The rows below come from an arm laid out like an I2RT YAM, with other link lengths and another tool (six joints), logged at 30 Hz.
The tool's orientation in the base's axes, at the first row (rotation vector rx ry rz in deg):
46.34 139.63 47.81
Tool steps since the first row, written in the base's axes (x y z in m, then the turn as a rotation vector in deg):
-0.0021 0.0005 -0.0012 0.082 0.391 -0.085
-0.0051 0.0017 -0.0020 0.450 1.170 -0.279
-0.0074 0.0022 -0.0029 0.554 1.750 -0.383
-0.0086 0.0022 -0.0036 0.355 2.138 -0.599
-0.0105 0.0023 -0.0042 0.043 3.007 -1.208
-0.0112 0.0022 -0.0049 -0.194 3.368 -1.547
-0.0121 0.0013 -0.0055 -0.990 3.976 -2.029
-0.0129 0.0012 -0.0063 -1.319 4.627 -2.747
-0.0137 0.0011 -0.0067 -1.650 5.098 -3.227
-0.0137 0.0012 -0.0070 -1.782 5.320 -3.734
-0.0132 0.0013 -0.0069 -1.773 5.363 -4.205
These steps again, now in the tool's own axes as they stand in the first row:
0.0021 -0.0013 -0.0001 0.211 0.228 0.265
0.0053 -0.0022 -0.0007 0.485 0.746 0.926
0.0075 -0.0033 -0.0012 0.806 1.092 1.293
0.0085 -0.0042 -0.0013 1.248 1.125 1.494
0.0101 -0.0053 -0.0019 2.167 1.166 2.109
0.0107 -0.0061 -0.0019 2.645 1.086 2.366
0.0109 -0.0074 -0.0023 3.723 0.857 2.512
0.0116 -0.0083 -0.0022 4.536 0.679 3.107
0.0122 -0.0089 -0.0024 5.184 0.541 3.458
0.0123 -0.0091 -0.0022 5.531 0.300 3.839
0.0120 -0.0088 -0.0019 5.651 0.021 4.202

